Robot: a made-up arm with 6 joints.
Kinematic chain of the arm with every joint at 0, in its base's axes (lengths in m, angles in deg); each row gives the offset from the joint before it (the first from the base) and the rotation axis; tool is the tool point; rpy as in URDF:
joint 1: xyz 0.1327 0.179 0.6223 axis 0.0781 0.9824 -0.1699
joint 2: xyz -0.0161 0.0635 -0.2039 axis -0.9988 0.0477 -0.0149
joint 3: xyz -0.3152 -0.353 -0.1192 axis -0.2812 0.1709 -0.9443
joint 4: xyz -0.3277 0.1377 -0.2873 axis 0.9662 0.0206 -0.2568
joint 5: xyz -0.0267 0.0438 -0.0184 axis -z
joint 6: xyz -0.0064 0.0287 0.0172 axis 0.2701 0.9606 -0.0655
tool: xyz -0.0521 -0.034 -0.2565 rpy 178.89 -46.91 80
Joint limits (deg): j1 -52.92..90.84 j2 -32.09..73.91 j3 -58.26..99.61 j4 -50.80..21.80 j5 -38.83..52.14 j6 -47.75..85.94
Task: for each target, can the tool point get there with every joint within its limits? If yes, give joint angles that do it. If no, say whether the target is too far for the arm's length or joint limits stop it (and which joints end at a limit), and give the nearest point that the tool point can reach.
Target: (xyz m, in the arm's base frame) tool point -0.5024 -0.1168 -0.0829
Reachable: yes | joints -8.35 55.75 39.47 4.33 2.47 52.91
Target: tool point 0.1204 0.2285 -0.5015
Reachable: yes | joints -37.44 -19.33 13.39 1.01 -27.48 -7.47
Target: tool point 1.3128 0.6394 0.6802
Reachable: no: joint limits stop it (at a limit: joint 1, joint 3, joint 4, joint 5) | nearest point 0.6654 0.4576 0.1426 | short by 0.861 m
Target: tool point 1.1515 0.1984 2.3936
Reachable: no: too far | nearest point 0.2628 -0.1807 1.5959 | short by 1.253 m
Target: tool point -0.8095 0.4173 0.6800
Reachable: yes | joints 64.51 19.34 62.01 16.25 9.19 38.62
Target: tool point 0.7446 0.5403 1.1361
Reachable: no: joint limits stop it (at a limit: joint 1, joint 2, joint 4, joint 6) | nearest point -0.1306 0.7224 1.1251 | short by 0.894 m
